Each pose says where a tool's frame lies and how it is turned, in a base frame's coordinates. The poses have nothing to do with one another.
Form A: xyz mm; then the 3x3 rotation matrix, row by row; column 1 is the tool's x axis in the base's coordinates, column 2 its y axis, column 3 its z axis. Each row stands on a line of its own.
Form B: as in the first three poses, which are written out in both.
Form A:
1:
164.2, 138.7, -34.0
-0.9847, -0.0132, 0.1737
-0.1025, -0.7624, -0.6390
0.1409, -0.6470, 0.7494
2:
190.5, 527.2, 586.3
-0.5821, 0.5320, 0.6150
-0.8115, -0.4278, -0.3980
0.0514, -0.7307, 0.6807
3:
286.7, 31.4, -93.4
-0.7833, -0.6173, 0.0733
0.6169, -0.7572, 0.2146
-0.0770, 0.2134, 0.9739
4:
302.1, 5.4, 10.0
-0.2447, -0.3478, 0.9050
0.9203, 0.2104, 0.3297
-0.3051, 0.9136, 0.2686
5:
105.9, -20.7, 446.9
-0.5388, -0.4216, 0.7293
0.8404, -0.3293, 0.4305
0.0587, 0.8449, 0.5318
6:
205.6, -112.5, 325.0
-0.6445, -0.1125, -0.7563
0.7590, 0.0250, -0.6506
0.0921, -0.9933, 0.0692
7:
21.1, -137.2, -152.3
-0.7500, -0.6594, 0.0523
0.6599, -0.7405, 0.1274
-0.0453, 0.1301, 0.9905
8:
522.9, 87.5, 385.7
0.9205, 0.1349, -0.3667
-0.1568, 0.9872, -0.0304
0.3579, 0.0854, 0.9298
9:
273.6, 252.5, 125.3
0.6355, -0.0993, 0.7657
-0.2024, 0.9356, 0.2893
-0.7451, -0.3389, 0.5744
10:
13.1, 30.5, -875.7
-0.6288, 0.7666, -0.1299
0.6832, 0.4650, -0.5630
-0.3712, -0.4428, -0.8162
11:
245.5, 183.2, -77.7
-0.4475, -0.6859, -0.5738
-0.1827, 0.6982, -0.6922
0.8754, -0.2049, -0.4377
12:
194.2, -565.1, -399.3
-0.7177, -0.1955, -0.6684
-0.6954, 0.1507, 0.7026
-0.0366, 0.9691, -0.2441
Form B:
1: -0.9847, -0.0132, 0.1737, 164.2; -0.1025, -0.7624, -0.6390, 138.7; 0.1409, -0.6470, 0.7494, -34.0; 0, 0, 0, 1
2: -0.5821, 0.5320, 0.6150, 190.5; -0.8115, -0.4278, -0.3980, 527.2; 0.0514, -0.7307, 0.6807, 586.3; 0, 0, 0, 1
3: -0.7833, -0.6173, 0.0733, 286.7; 0.6169, -0.7572, 0.2146, 31.4; -0.0770, 0.2134, 0.9739, -93.4; 0, 0, 0, 1
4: -0.2447, -0.3478, 0.9050, 302.1; 0.9203, 0.2104, 0.3297, 5.4; -0.3051, 0.9136, 0.2686, 10.0; 0, 0, 0, 1
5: -0.5388, -0.4216, 0.7293, 105.9; 0.8404, -0.3293, 0.4305, -20.7; 0.0587, 0.8449, 0.5318, 446.9; 0, 0, 0, 1
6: -0.6445, -0.1125, -0.7563, 205.6; 0.7590, 0.0250, -0.6506, -112.5; 0.0921, -0.9933, 0.0692, 325.0; 0, 0, 0, 1
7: -0.7500, -0.6594, 0.0523, 21.1; 0.6599, -0.7405, 0.1274, -137.2; -0.0453, 0.1301, 0.9905, -152.3; 0, 0, 0, 1
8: 0.9205, 0.1349, -0.3667, 522.9; -0.1568, 0.9872, -0.0304, 87.5; 0.3579, 0.0854, 0.9298, 385.7; 0, 0, 0, 1
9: 0.6355, -0.0993, 0.7657, 273.6; -0.2024, 0.9356, 0.2893, 252.5; -0.7451, -0.3389, 0.5744, 125.3; 0, 0, 0, 1
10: -0.6288, 0.7666, -0.1299, 13.1; 0.6832, 0.4650, -0.5630, 30.5; -0.3712, -0.4428, -0.8162, -875.7; 0, 0, 0, 1
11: -0.4475, -0.6859, -0.5738, 245.5; -0.1827, 0.6982, -0.6922, 183.2; 0.8754, -0.2049, -0.4377, -77.7; 0, 0, 0, 1
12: -0.7177, -0.1955, -0.6684, 194.2; -0.6954, 0.1507, 0.7026, -565.1; -0.0366, 0.9691, -0.2441, -399.3; 0, 0, 0, 1
